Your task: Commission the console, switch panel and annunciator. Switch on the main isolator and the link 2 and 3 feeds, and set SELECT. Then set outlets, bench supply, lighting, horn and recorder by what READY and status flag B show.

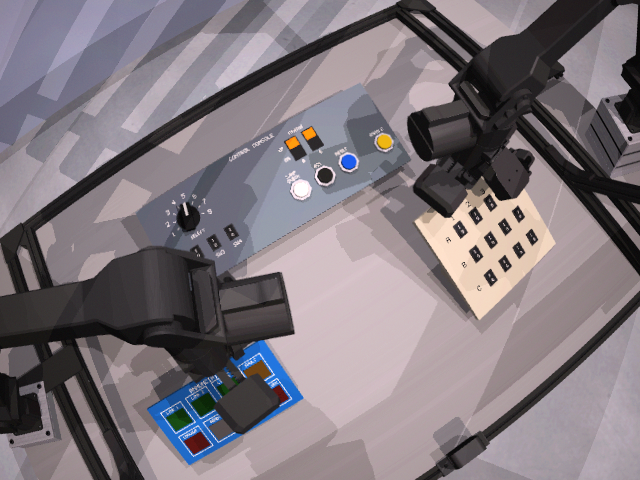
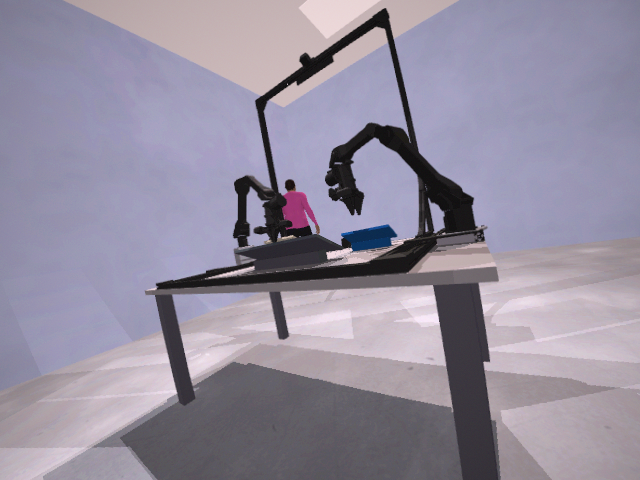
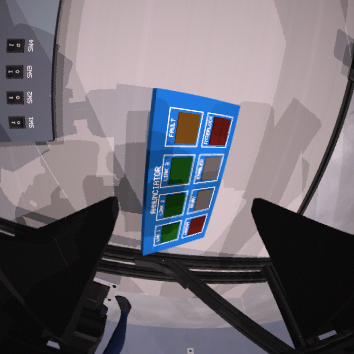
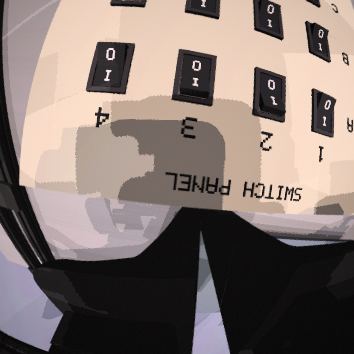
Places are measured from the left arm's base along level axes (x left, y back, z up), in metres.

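Pixels of known places: left gripper, fingertip midpoint: [image 1: 221, 374] [image 2: 356, 215] [image 3: 185, 204]; right gripper, fingertip midpoint: [image 1: 453, 181]; left arm's base, link origin: [image 1: 25, 414] [image 2: 461, 230] [image 3: 95, 287]; right arm's base, link origin: [image 1: 635, 116] [image 2: 243, 247].
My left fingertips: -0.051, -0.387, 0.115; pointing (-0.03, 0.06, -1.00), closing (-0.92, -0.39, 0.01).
Note:
Ahead of a thing's pixels: the offset from my left fingertips to its top centre, as dx, dy, dz. "spot": to the spot under its first point.
The grey console @(spot: +0.251, -0.103, -0.085) [image 1: 258, 206] [image 2: 294, 248] has its SELECT knob @(+0.260, +0.001, -0.042) [image 1: 188, 217] pointing at 5. Both status flags [image 1: 295, 147] [image 1: 312, 137] show orange upper halves. The beige switch panel [image 1: 480, 304] [image 4: 50, 150] has several rockers; in row A, rockers 1 @(spot: +0.097, -0.354, -0.047) [image 4: 323, 112] and 4 @(spot: +0.131, -0.443, -0.047) [image 4: 110, 67] look tilted differently from 2 @(spot: +0.109, -0.384, -0.046) [image 4: 270, 95] and 3 @(spot: +0.120, -0.414, -0.046) [image 4: 195, 77]. The blue annunciator @(-0.008, +0.031, -0.061) [image 2: 369, 238] [image 3: 150, 200] shows a grey READY tile @(spot: -0.051, +0.042, -0.095) [image 3: 203, 199] and a grey ENABLED tile @(spot: -0.040, +0.001, -0.096) [image 3: 211, 169]. My left gripper [image 2: 355, 212] [image 3: 185, 204] is open, empty, above the annunciator. My right gripper [image 4: 197, 199] is shut and empty by the panel's titled edge.
Yellow @(+0.290, -0.316, -0.076) [image 1: 383, 142], blue @(+0.274, -0.252, -0.076) [image 1: 348, 162], black @(+0.264, -0.211, -0.076) [image 1: 324, 176] and white @(+0.254, -0.170, -0.076) [image 1: 300, 189] buttons line the console. A black frame [image 1: 217, 113] runs around the table edge. A person in pink [image 2: 297, 209] stands behind the table. My left arm covers part of the console's switch row.

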